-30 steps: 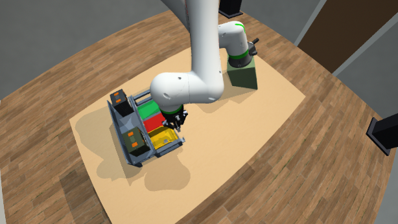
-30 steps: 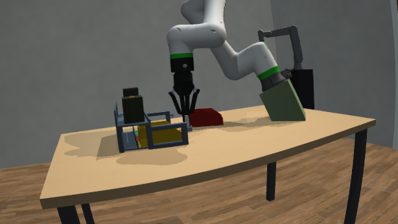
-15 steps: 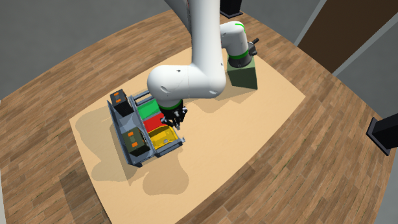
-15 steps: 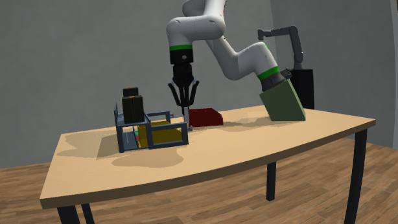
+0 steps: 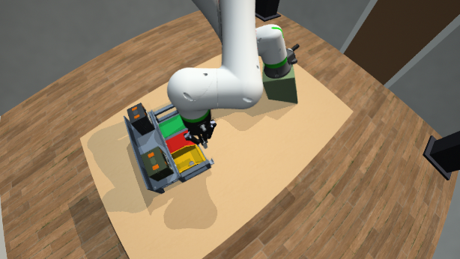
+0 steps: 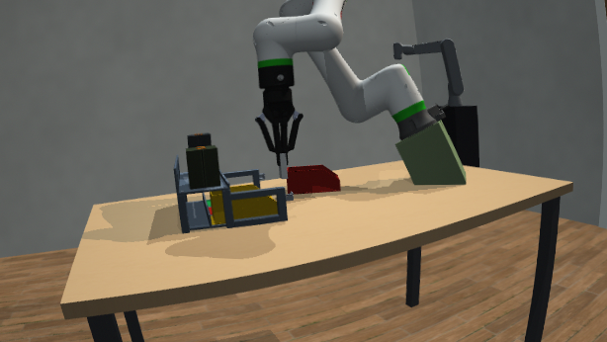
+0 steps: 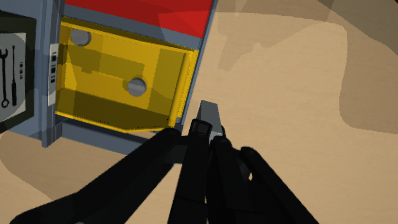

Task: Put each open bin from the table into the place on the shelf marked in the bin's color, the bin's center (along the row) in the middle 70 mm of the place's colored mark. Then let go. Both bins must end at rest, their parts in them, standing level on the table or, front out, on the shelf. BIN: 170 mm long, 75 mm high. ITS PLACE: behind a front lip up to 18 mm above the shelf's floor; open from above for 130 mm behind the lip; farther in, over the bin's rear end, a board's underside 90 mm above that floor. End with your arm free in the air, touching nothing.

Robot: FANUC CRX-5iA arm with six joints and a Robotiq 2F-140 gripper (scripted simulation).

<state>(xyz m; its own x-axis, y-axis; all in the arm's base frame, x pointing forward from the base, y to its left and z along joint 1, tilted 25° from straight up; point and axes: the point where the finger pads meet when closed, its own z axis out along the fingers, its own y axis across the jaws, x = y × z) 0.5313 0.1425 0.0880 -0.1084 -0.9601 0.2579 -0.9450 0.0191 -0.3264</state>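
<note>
My hand is 24 cm to the left of the red bin, 19 cm past it and 9 cm above it. From my hand the other things lie so: yellow bin (11 cm ahead, 8 cm below, 1 cm to the right).
</note>
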